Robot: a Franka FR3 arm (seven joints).
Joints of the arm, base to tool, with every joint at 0 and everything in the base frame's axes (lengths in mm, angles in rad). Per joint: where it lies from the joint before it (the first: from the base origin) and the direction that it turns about. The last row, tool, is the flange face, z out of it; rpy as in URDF.
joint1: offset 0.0 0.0 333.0 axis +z
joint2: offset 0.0 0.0 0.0 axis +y
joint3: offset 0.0 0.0 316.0 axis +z
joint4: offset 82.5 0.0 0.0 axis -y
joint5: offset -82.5 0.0 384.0 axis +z
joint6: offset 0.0 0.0 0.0 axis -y
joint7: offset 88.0 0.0 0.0 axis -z
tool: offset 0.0 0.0 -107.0 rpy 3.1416 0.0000 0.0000
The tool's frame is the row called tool.
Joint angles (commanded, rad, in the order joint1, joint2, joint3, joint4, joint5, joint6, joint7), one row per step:
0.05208 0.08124 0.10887 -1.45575 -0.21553 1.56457 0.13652
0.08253 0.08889 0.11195 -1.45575 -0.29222 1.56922 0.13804
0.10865 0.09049 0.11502 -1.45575 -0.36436 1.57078 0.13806
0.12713 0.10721 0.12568 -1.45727 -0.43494 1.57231 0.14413
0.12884 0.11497 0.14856 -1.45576 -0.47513 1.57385 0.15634
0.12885 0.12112 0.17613 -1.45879 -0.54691 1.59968 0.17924
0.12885 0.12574 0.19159 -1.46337 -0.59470 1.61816 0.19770
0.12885 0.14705 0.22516 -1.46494 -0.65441 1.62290 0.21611
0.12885 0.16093 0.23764 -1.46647 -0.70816 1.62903 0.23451
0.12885 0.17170 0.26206 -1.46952 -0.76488 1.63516 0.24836
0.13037 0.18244 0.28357 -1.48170 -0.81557 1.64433 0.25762
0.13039 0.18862 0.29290 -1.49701 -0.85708 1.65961 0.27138
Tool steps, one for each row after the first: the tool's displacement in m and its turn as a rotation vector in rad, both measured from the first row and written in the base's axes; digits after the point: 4 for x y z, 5 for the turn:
0.0017 0.0117 -0.0020 -0.07485 -0.01066 0.03082
0.0013 0.0214 -0.0004 -0.14507 -0.02537 0.05840
0.0053 0.0319 -0.0079 -0.21374 -0.02703 0.08205
0.0062 0.0420 -0.0098 -0.24906 -0.03732 0.09528
0.0092 0.0527 -0.0091 -0.30802 -0.08009 0.11064
0.0115 0.0588 -0.0100 -0.34648 -0.10883 0.11750
0.0155 0.0736 -0.0195 -0.39566 -0.11959 0.14079
0.0197 0.0774 -0.0248 -0.44127 -0.13530 0.14379
0.0214 0.0876 -0.0285 -0.48699 -0.15582 0.16332
0.0228 0.0983 -0.0366 -0.52895 -0.16801 0.19065
0.0248 0.1027 -0.0438 -0.56268 -0.18337 0.20446

